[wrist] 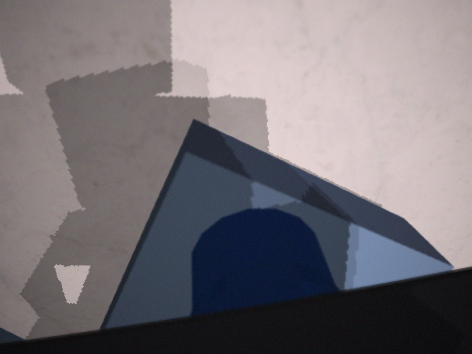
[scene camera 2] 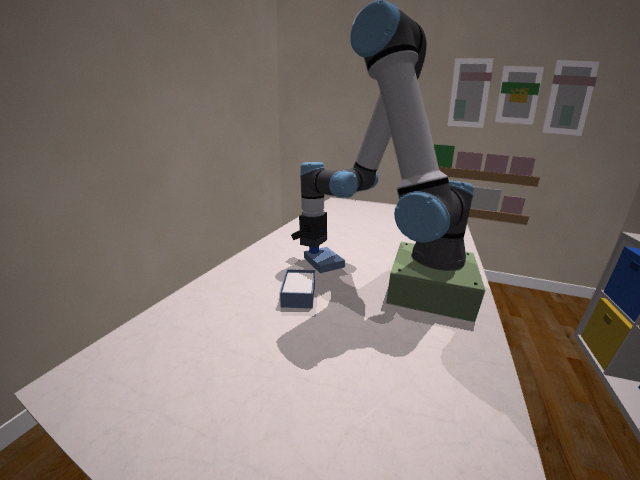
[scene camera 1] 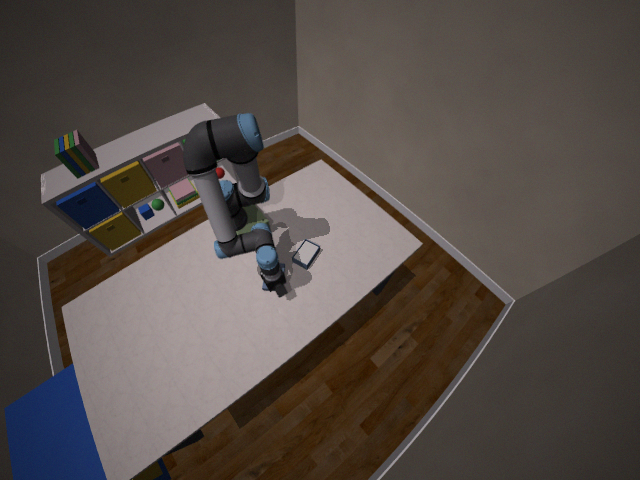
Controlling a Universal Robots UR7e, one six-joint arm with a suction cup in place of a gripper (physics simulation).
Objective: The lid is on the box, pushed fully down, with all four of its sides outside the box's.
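Frame: origin at the arm's base, x ahead, y left, z up, level; metres.
Where they show: hand, tool point: (wrist: 250,234) (scene camera 2: 314,255); arm's base, link origin: (scene camera 2: 437,258) (scene camera 1: 233,220).
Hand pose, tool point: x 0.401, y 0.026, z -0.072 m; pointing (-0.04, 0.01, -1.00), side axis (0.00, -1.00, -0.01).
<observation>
Things, the pixels of their top centre, and the offset from my tool point. Level surfaces: height alone.
- dark blue box, top centre: (scene camera 2: 298,280) (scene camera 1: 306,251) dx -0.067, dy +0.206, dz +0.024 m
- lighter blue lid, top centre: (scene camera 2: 323,254) (scene camera 1: 273,275) dx -0.044, dy +0.013, dz +0.017 m
- white table, surface height: dz -0.024 m
The dark blue box (scene camera 1: 300,264) (scene camera 2: 297,300) stands upright on the table, its top open and its inside pale. A corner of the box (wrist: 7,338) shows at the lower left of the wrist view. The lighter blue lid (scene camera 1: 265,285) (scene camera 2: 330,259) (wrist: 165,225) is beside the box, top face up, turned at an angle to it. My suction gripper (scene camera 2: 314,251) (wrist: 260,250) points down with its blue cup on the lid's top, off centre, and holds it. The lid looks raised a little; I cannot tell its exact height or tilt. In scene camera 1 the tool hides the cup and part of the lid.
The arm's green base block (scene camera 2: 434,297) stands on the white table (scene camera 1: 170,330) (scene camera 2: 232,387), to the right of the box in scene camera 2. A storage shelf (scene camera 1: 155,124) with coloured bins stands behind the table. Arm shadows fall around the box and lid.
</observation>
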